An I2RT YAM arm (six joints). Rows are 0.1 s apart.
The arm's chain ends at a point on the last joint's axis. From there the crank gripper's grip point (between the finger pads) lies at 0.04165 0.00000 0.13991 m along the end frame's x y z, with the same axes.
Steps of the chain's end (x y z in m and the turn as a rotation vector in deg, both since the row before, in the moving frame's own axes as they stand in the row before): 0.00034, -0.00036, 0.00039, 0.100, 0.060, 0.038; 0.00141, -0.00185, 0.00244, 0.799, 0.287, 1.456; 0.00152, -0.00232, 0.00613, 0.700, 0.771, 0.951; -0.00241, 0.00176, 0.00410, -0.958, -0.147, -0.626; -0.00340, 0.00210, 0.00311, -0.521, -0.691, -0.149
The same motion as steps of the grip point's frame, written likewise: 0.00049, -0.00058, 0.00035, 0.100, 0.060, 0.038; 0.00212, -0.00273, 0.00222, 0.799, 0.287, 1.456; 0.00341, -0.00332, 0.00555, 0.700, 0.771, 0.951; -0.00276, 0.00365, 0.00419, -0.958, -0.147, -0.626; -0.00509, 0.00327, 0.00360, -0.521, -0.691, -0.149
